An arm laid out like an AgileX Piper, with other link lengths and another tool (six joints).
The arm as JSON. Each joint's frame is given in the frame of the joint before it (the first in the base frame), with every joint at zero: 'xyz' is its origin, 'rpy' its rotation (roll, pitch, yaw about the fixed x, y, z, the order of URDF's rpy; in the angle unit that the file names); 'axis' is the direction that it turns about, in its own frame. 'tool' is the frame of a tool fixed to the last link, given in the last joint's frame.
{
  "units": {
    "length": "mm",
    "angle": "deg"
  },
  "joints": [
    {
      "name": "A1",
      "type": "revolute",
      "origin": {
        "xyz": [
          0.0,
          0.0,
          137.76
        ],
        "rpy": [
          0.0,
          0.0,
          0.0
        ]
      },
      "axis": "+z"
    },
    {
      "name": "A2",
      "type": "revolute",
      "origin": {
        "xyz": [
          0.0,
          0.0,
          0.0
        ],
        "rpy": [
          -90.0,
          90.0,
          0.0
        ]
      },
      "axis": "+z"
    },
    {
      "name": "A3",
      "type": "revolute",
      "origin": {
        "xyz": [
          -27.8,
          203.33,
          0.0
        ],
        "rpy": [
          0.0,
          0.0,
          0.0
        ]
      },
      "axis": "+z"
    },
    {
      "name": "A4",
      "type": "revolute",
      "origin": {
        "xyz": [
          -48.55,
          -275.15,
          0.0
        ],
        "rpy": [
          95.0,
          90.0,
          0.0
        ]
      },
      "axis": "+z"
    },
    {
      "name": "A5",
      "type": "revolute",
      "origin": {
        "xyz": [
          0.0,
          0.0,
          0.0
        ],
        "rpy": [
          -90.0,
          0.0,
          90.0
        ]
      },
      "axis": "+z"
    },
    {
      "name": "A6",
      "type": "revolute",
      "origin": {
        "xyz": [
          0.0,
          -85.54,
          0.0
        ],
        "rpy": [
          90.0,
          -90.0,
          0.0
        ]
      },
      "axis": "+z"
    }
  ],
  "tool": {
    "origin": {
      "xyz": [
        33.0,
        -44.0,
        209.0
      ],
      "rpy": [
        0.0,
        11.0,
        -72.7
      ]
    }
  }
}
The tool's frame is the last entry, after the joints.
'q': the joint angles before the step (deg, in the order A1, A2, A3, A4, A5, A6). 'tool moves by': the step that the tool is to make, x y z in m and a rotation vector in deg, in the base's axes. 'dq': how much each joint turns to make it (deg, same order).
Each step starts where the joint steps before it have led.
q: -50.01, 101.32, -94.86, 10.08, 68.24, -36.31
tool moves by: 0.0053, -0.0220, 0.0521, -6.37, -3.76, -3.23
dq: 0.00, -3.97, -4.31, -2.65, 0.48, 3.52
